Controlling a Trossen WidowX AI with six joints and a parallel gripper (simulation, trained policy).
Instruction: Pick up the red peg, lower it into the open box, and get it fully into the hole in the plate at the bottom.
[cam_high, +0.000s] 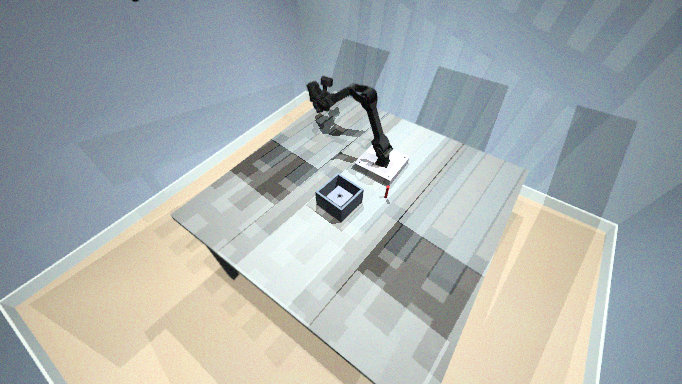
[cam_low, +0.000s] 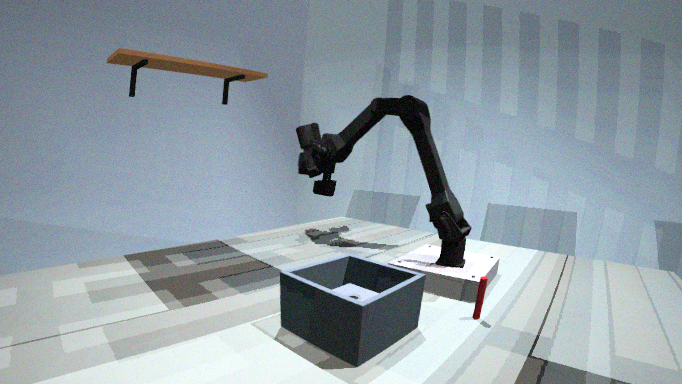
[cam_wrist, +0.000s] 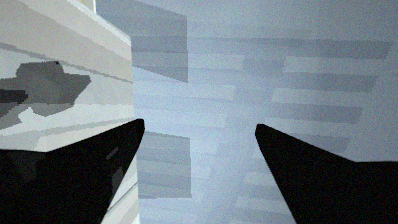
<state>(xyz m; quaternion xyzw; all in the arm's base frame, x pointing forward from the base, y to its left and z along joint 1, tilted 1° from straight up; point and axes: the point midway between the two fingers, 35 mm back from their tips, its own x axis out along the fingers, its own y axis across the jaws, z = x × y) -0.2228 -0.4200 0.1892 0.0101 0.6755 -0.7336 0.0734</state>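
My gripper tip is 510 mm to the right of the red peg, 440 mm short of it and 180 mm above it. From my gripper tip the other things lie so: pale plate 570 mm ahead, 310 mm to the left, 180 mm below; then dark box 570 mm ahead, 310 mm to the left, 200 mm below.
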